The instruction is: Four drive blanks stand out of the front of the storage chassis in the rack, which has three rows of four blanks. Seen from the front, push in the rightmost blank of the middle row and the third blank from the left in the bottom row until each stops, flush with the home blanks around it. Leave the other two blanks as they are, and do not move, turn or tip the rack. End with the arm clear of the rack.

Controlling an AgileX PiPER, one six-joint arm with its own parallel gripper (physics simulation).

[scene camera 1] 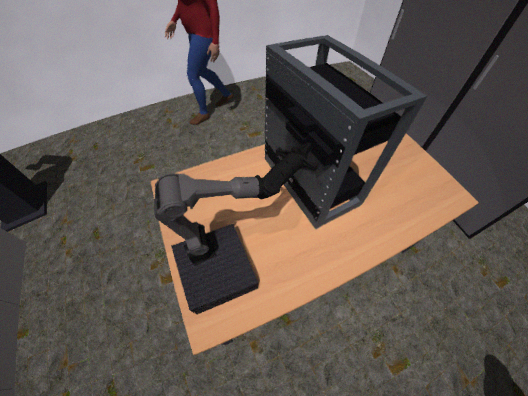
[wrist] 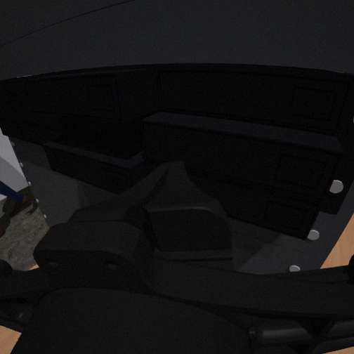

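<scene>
The grey rack point(scene camera 1: 392, 106) stands upright on the table, holding the black storage chassis. In the wrist view the rightmost middle-row blank point(wrist: 235, 152) stands out, its top face showing. The third bottom-row blank point(wrist: 87, 164) stands out at left, its right side face showing. The rightmost bottom-row blank point(wrist: 270, 215) lies below the middle one. A top-row blank point(wrist: 60, 96) left of the rightmost top-row blank point(wrist: 225, 95) also appears to stand out. My gripper point(scene camera 1: 306, 150) point(wrist: 175, 175) is shut and empty, its tips in front of the chassis, right of the third bottom-row blank. Contact cannot be told.
The arm reaches from its dark base block point(scene camera 1: 220, 280) over the wooden table point(scene camera 1: 320, 265). A person point(scene camera 1: 199, 55) stands behind the table. Dark cabinets point(scene camera 1: 480, 125) stand beyond the rack at right. Round screw heads point(wrist: 336, 186) line the rack's front edge.
</scene>
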